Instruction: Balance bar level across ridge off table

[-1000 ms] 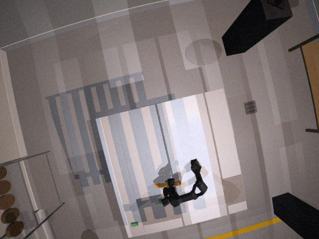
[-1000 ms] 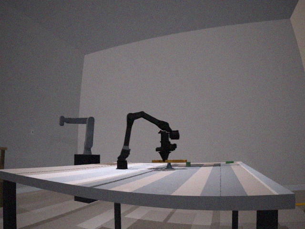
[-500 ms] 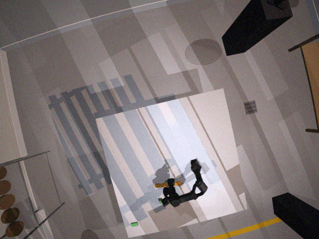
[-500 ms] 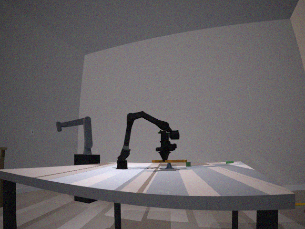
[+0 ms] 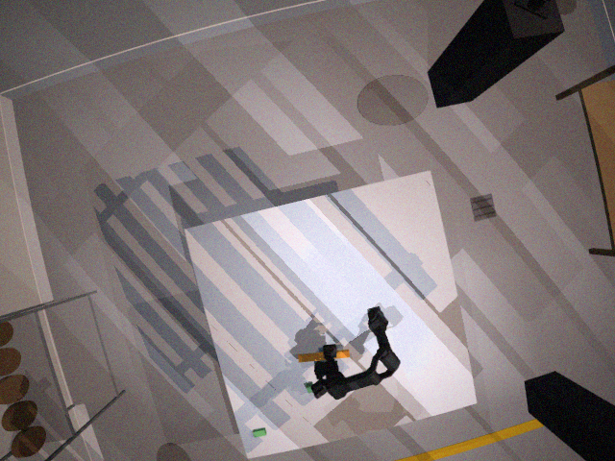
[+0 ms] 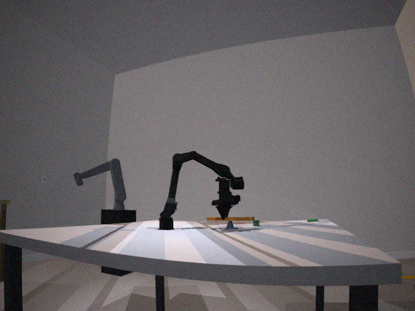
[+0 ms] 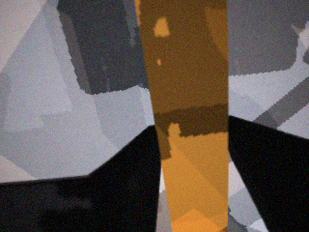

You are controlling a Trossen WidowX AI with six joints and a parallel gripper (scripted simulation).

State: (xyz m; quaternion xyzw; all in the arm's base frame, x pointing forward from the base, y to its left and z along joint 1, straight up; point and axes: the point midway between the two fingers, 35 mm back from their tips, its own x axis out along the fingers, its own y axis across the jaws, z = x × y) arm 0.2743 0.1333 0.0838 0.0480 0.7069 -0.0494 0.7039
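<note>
Now: gripper tip 3 cm short of the orange bar.
</note>
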